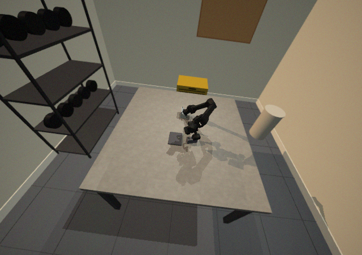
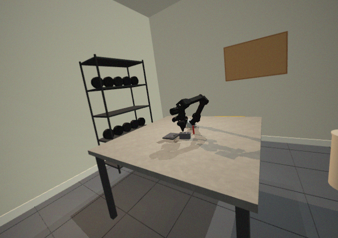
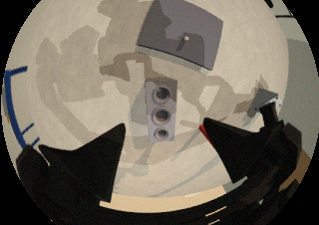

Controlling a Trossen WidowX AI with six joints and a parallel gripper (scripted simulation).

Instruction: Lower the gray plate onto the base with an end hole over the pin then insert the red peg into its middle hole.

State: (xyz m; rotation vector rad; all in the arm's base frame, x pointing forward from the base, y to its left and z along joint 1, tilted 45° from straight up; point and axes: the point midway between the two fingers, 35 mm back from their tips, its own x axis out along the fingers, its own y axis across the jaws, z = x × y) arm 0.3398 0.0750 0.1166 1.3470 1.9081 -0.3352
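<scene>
Right now my gripper tip is 40 mm above the gray plate. Also, from my gripper tip: dark base (10 mm ahead, 130 mm to the right, 70 mm below); then red peg (120 mm behind, 20 mm to the left, 40 mm below).
</scene>
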